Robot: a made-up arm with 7 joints. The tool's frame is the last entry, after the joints.
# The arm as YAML. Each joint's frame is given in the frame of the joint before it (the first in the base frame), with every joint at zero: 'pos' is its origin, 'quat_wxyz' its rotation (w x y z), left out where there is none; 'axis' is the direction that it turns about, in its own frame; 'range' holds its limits. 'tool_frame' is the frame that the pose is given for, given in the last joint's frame.
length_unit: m
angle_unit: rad
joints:
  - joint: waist
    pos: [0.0, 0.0, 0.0]
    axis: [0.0, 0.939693, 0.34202]
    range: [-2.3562, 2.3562]
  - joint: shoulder
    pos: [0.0, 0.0, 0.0]
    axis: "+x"
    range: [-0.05, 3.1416]
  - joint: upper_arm
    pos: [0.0, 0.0, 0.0]
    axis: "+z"
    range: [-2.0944, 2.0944]
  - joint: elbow
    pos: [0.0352, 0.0, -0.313]
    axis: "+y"
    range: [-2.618, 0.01]
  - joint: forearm
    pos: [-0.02, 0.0, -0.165]
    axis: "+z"
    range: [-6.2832, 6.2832]
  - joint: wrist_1
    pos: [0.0, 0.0, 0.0]
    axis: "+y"
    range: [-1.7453, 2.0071]
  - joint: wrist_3
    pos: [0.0, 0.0, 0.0]
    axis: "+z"
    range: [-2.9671, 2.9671]
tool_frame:
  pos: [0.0, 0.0, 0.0]
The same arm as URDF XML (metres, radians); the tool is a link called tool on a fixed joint. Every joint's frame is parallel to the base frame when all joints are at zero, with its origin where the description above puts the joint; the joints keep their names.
<robot name="arm">
<joint name="waist" type="revolute"><parent link="base"/><child link="link1"/><origin xyz="0 0 0" rpy="0 0 0"/><axis xyz="0 0.9397 0.342"/><limit lower="-2.3562" upper="2.3562"/></joint>
<joint name="shoulder" type="revolute"><parent link="link1"/><child link="link2"/><origin xyz="0 0 0" rpy="0 0 0"/><axis xyz="1 0 0"/><limit lower="-0.05" upper="3.1416"/></joint>
<joint name="upper_arm" type="revolute"><parent link="link2"/><child link="link3"/><origin xyz="0 0 0" rpy="0 0 0"/><axis xyz="0 0 1"/><limit lower="-2.0944" upper="2.0944"/></joint>
<joint name="elbow" type="revolute"><parent link="link3"/><child link="link4"/><origin xyz="0.0352 0 -0.313" rpy="0 0 0"/><axis xyz="0 1 0"/><limit lower="-2.618" upper="0.01"/></joint>
<joint name="forearm" type="revolute"><parent link="link4"/><child link="link5"/><origin xyz="-0.02 0 -0.165" rpy="0 0 0"/><axis xyz="0 0 1"/><limit lower="-6.2832" upper="6.2832"/></joint>
<joint name="wrist_1" type="revolute"><parent link="link5"/><child link="link6"/><origin xyz="0 0 0" rpy="0 0 0"/><axis xyz="0 1 0"/><limit lower="-1.7453" upper="2.0071"/></joint>
<joint name="wrist_3" type="revolute"><parent link="link6"/><child link="link7"/><origin xyz="0 0 0" rpy="0 0 0"/><axis xyz="0 0 1"/><limit lower="-2.9671" upper="2.9671"/></joint>
<joint name="tool_joint" type="fixed"><parent link="link7"/><child link="tool"/><origin xyz="0 0 0" rpy="0 0 0"/></joint>
<link name="base"/>
<link name="link1"/>
<link name="link2"/>
<link name="link3"/>
<link name="link4"/>
<link name="link5"/>
<link name="link6"/>
<link name="link7"/>
<link name="tool"/>
</robot>

